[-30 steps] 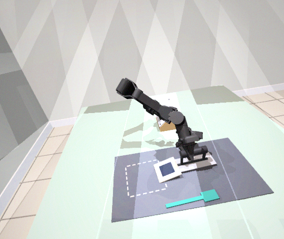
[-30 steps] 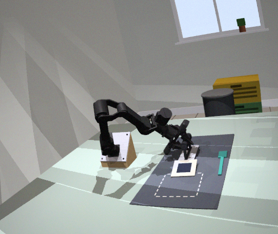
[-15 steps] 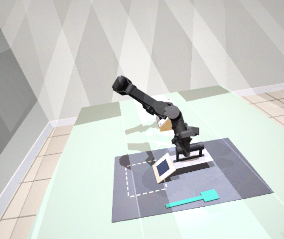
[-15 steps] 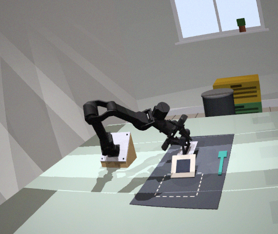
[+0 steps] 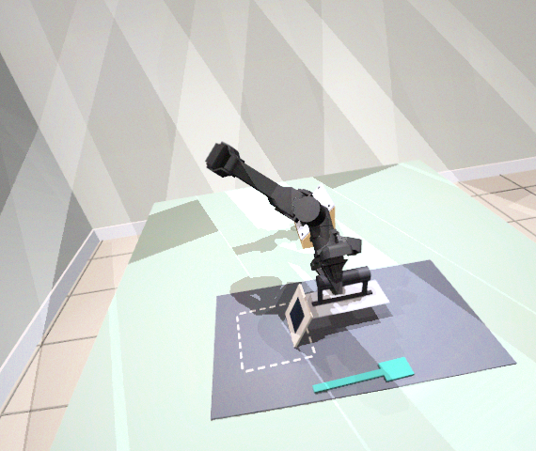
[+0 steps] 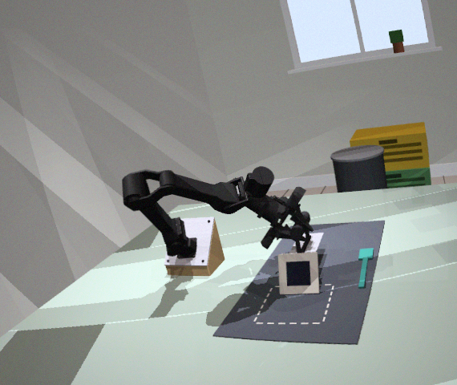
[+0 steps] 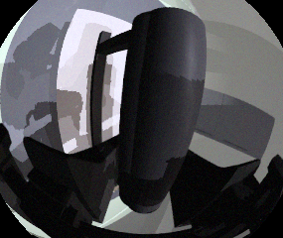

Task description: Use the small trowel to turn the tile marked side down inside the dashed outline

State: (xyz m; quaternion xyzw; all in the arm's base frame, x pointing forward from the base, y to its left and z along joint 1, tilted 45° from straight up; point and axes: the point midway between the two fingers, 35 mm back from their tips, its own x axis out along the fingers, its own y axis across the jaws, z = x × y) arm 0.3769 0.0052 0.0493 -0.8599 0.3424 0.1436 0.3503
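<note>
My gripper tip is now 140 mm short of the teal trowel, 110 mm above it and 30 mm to the right of it. From my gripper tip the other things lie so: dark mat 130 mm below, 10 mm to the left; tile 90 mm to the right, 60 mm below, 20 mm behind.
</note>
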